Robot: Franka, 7 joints.
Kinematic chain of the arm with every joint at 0, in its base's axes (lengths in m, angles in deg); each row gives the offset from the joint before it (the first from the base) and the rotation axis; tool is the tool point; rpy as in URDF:
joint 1: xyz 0 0 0.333 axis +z
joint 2: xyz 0 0 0 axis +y
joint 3: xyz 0 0 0.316 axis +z
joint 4: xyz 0.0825 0 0 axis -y
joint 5: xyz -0.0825 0 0.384 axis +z
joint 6: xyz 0 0 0 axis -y
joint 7: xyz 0.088 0 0 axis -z
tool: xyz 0 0 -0.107 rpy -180 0 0
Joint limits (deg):
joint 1: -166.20..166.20
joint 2: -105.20..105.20
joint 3: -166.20..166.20
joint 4: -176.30..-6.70
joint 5: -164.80..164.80
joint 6: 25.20..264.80
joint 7: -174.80..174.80
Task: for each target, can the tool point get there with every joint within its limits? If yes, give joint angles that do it. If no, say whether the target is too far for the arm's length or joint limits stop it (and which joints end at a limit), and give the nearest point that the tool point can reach.
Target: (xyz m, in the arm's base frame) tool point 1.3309 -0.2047 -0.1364
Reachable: no: too far | nearest point 0.8007 -0.1231 0.0506 | short by 0.568 m
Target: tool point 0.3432 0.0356 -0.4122
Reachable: no: joint limits stop it (at a limit: joint 2) | nearest point 0.3375 0.0350 -0.3578 | short by 0.055 m
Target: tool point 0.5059 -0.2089 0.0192
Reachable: yes | joints -76.58 71.20 49.68 -111.02 102.08 148.32 -126.03
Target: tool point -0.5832 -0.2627 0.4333
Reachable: yes | joints 65.90 -16.63 134.49 -107.66 -112.75 144.29 -140.91
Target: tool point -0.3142 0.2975 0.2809
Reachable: yes | joints 105.71 -5.23 31.11 -148.60 -28.03 141.74 -23.07
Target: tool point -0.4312 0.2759 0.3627
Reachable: yes | joints -123.71 -50.34 -86.57 -133.15 -8.29 136.14 -128.87
